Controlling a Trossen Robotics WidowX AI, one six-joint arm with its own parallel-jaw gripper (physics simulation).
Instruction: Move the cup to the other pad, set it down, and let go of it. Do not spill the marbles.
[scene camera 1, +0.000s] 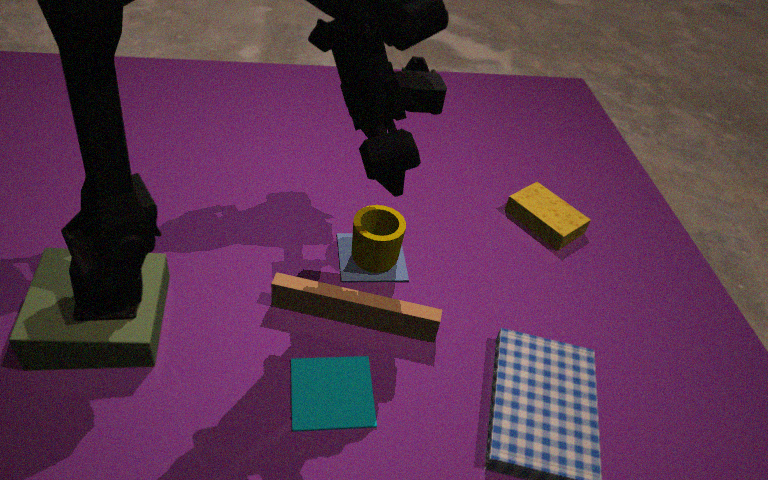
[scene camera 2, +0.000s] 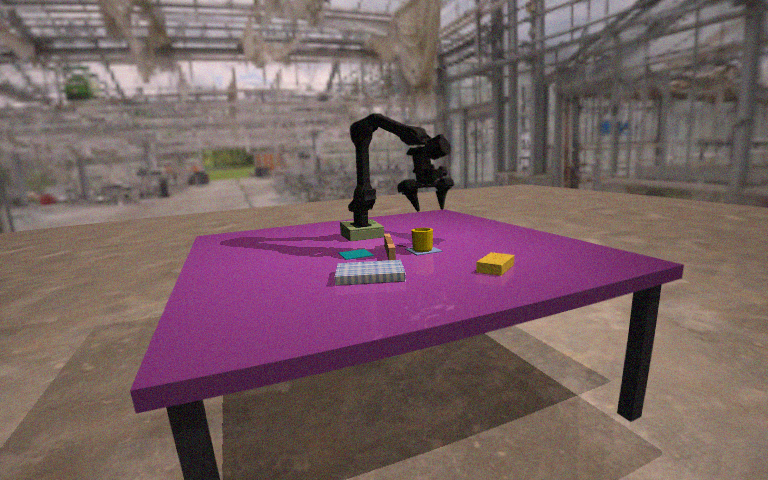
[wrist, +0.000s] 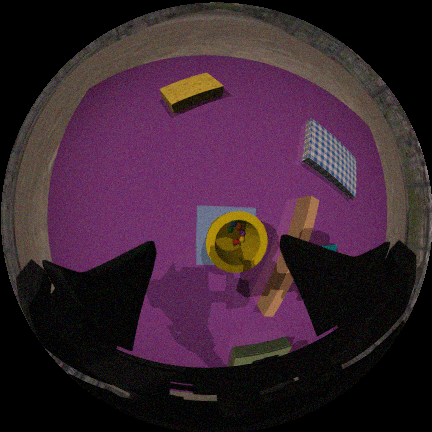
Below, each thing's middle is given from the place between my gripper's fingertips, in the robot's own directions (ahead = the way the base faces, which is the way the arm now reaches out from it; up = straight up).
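My gripper: 3 cm to the left of the yellow cup (wrist: 227, 256), 1 cm past it, 10 cm above it. From my hand, wooden bar (scene camera 1: 373, 311) 13 cm to the right, 6 cm behind, 12 cm below. Teal pad (scene camera 1: 329, 393), from my hand: 23 cm to the right, 10 cm behind, 14 cm below.
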